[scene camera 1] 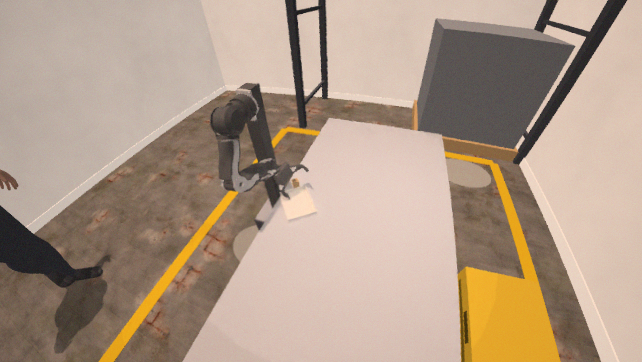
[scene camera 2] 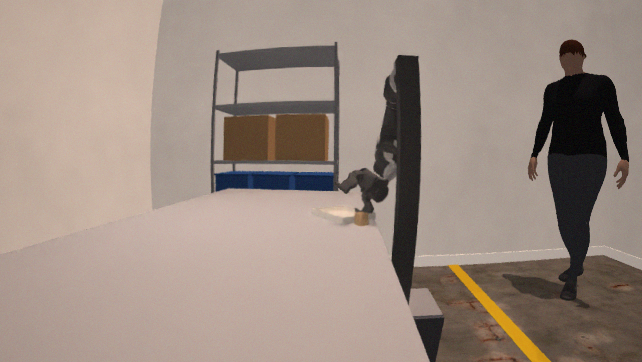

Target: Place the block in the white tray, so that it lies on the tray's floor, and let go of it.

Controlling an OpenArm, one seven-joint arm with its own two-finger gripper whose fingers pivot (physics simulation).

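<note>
A small brown block stands on the table, outside the white tray and close to its edge. The white tray lies flat near the table's edge beside the robot. My gripper is open, its two fingers spread wide. In the scene camera 1 view the block shows in the gap between the fingertips. In the scene camera 2 view one fingertip shows right above the block and the other is higher, to the left. Whether a finger touches the block is too small to tell.
The long pale table carries the tray and block. The arm's dark post rises at the table's edge. A person is on the floor beyond the post. A yellow box is beside the table.
</note>
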